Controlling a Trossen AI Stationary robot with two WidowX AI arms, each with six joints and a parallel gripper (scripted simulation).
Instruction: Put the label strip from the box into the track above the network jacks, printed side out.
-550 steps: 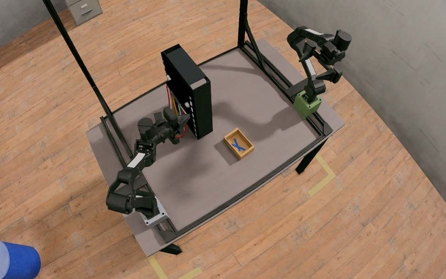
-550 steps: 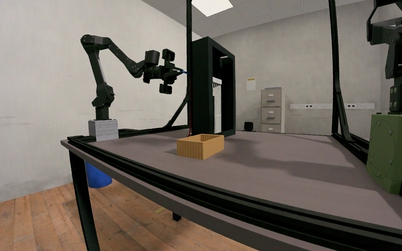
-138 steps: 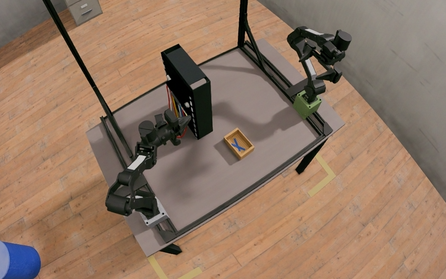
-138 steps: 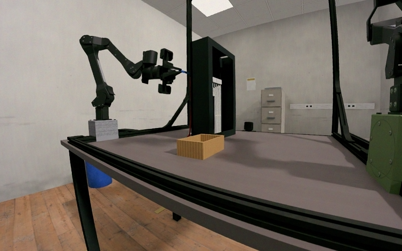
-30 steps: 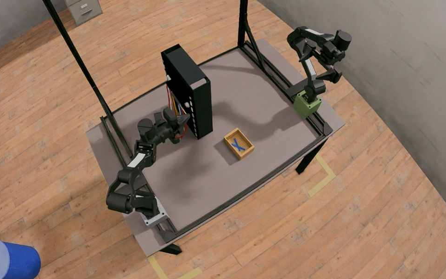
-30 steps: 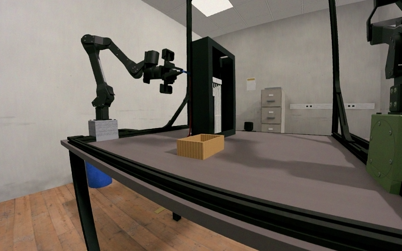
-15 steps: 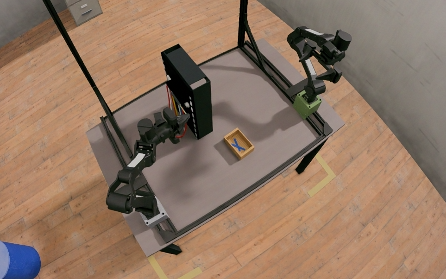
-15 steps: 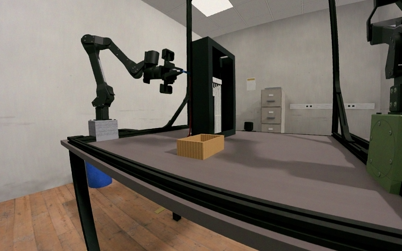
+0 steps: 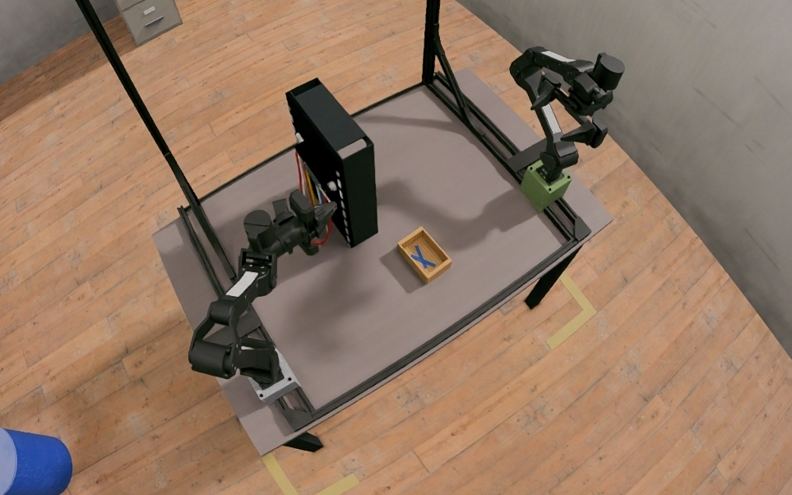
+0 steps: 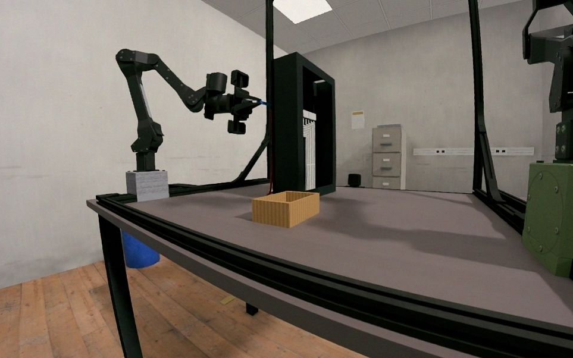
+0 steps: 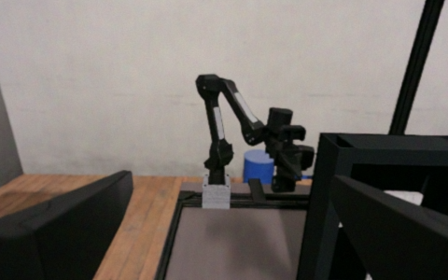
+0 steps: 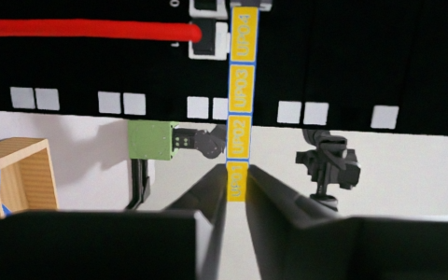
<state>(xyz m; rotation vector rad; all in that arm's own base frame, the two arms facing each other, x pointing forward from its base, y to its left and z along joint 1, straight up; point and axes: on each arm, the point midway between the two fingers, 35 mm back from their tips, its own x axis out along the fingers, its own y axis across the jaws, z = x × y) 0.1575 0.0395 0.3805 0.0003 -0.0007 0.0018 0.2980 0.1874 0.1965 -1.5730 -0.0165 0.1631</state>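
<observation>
Now: right hand 30 mm past the label strip and 30 mm to the right of it. The rest, counted from my right hand: wooden box: 120 mm ahead, 200 mm to the left, 270 mm below; black patch panel: 140 mm behind, 70 mm to the left, 80 mm below.
</observation>
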